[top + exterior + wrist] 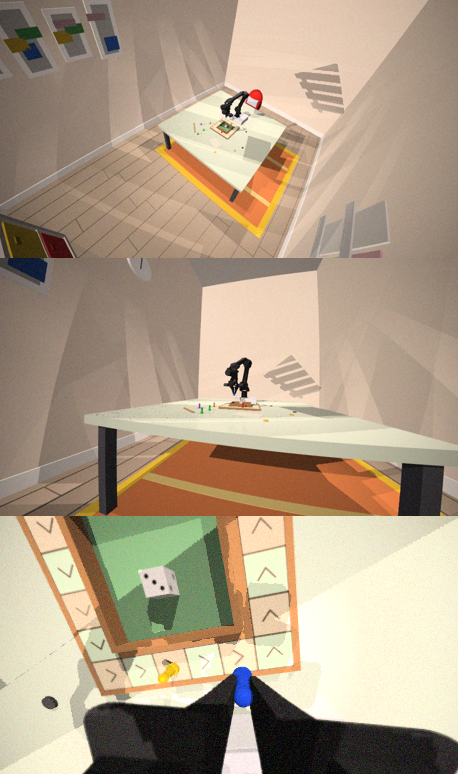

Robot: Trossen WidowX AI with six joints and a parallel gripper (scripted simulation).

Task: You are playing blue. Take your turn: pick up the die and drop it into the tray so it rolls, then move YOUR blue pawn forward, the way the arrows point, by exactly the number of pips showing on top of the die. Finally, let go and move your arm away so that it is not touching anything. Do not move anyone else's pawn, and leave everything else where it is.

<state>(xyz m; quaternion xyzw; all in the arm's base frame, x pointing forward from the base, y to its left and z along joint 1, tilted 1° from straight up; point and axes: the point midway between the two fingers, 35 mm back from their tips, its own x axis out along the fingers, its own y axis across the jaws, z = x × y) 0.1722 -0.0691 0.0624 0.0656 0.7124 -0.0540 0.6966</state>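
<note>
Right now the white die is 90 mm ahead of my gripper tip, 80 mm to the left of it and 60 mm below it. Round my gripper tip: yellow pawn 20 mm behind, 90 mm to the left, 60 mm below; green tray 100 mm ahead, 80 mm to the left, 80 mm below; blue pawn 10 mm above.
</note>
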